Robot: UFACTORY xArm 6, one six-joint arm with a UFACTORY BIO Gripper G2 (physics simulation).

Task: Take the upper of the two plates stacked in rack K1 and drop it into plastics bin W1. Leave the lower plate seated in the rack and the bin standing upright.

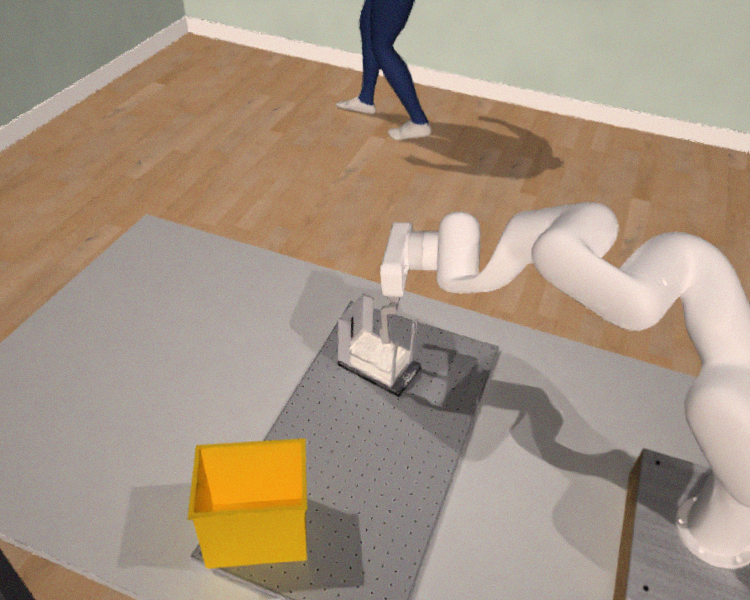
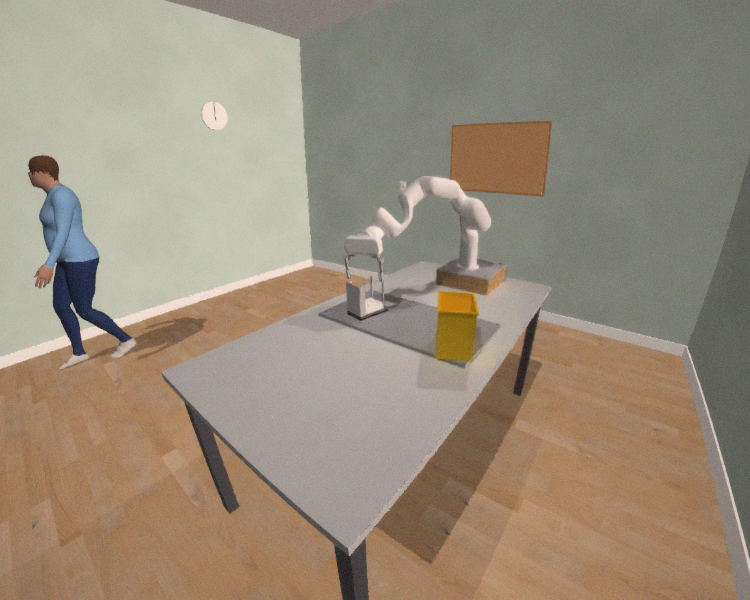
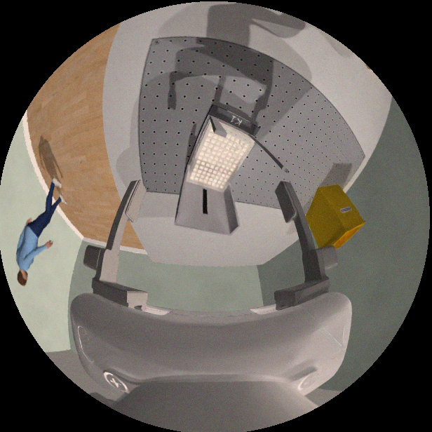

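Pixels of known places: hand at its tool point: [image 1: 390, 307] [image 2: 364, 275]; arm's base at its link origin: [image 1: 714, 532] [image 2: 467, 267].
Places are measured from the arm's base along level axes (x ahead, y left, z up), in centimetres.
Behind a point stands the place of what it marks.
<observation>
Rack K1 [image 1: 344, 342] @(x 72.0, y -23.9, z 0.0 cm) [image 2: 356, 299] @(x 72.8, y -26.8, z 0.6 cm) [image 3: 217, 215] stands on the perforated board, with tall grey walls on one side and thin posts on the other. Two white plates are stacked in it; the upper plate [image 1: 378, 347] @(x 65.5, y -28.5, z -4.4 cm) [image 2: 375, 304] @(x 64.8, y -22.3, z -3.7 cm) [image 3: 220, 157] shows its grid of wells, and a seam marks the lower plate [image 1: 367, 364] @(x 66.5, y -22.7, z -4.1 cm) beneath. My gripper [image 1: 385, 337] [image 2: 365, 294] [image 3: 210, 186] is open and empty, pointing down with its fingers spread wide at the rack. Whether a fingertip touches anything is unclear. The yellow bin W1 [image 1: 253, 538] @(x 73.9, y 22.5, z 0.7 cm) [image 2: 456, 337] @(x 84.0, y 20.0, z 0.3 cm) [image 3: 332, 215] stands upright; its bottom is partly hidden.
The perforated board [image 1: 350, 437] @(x 65.7, y -6.7, z -8.5 cm) [image 2: 406, 325] @(x 68.1, y -5.6, z -8.4 cm) [image 3: 165, 115] lies under the rack and partly under the bin. The rack's posts and walls rise close to the fingers. The arm's base block [image 1: 663, 538] @(x 8.3, y 3.4, z -0.4 cm) [image 2: 459, 281] @(x 12.5, y -0.5, z -5.1 cm) is at the table's far end. A person [image 1: 390, 62] [image 2: 68, 231] [image 3: 32, 242] is beyond the table.
</observation>
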